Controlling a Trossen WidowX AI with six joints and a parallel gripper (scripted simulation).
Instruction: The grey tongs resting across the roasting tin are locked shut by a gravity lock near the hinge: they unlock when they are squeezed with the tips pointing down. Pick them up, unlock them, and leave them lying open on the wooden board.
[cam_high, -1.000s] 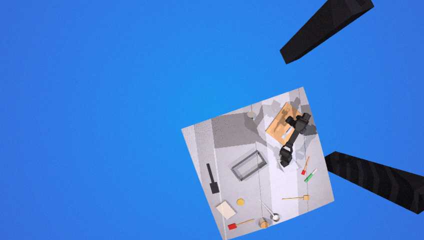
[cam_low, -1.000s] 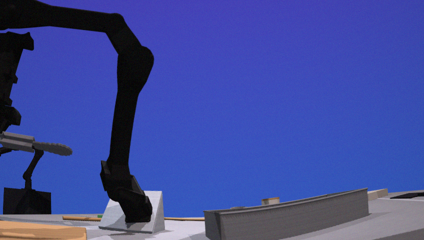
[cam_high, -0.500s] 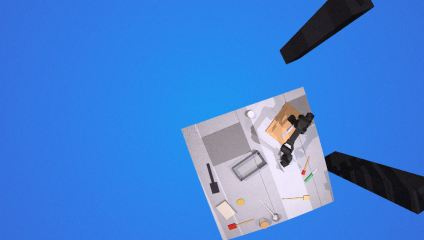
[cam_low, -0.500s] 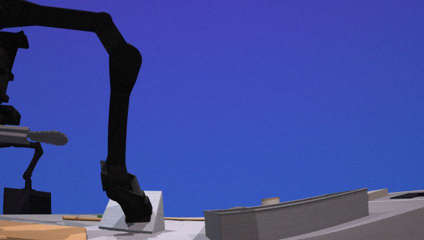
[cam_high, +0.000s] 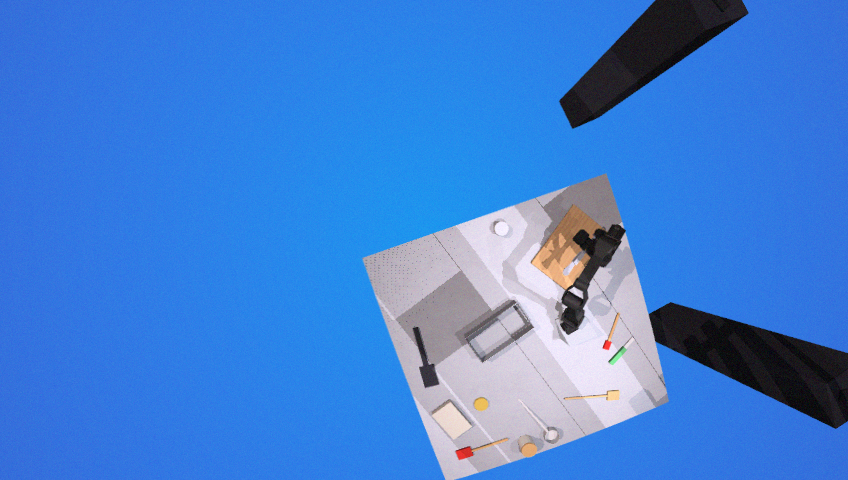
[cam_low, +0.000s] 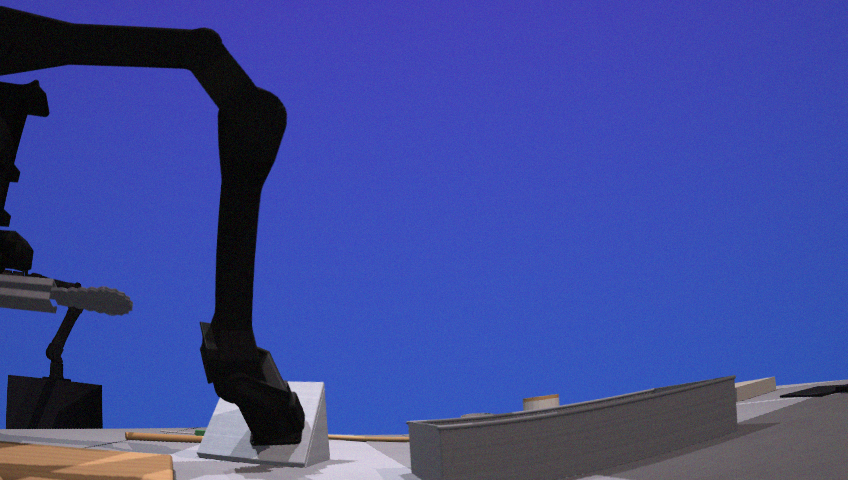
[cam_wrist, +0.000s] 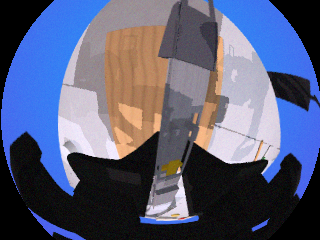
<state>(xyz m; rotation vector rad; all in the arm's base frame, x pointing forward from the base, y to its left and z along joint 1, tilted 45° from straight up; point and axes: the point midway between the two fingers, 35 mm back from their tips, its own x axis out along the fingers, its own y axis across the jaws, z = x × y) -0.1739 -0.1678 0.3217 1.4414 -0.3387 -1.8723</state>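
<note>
Right now the wooden board is 10 cm below my gripper tip and 1 cm ahead of it. The rest, counted from my gripper tip: green-handled tool 61 cm to the left, 10 cm below, 5 cm behind; yellow lock piece 4 cm above; grey roasting tin 51 cm ahead, 22 cm to the left, 8 cm below.
</note>
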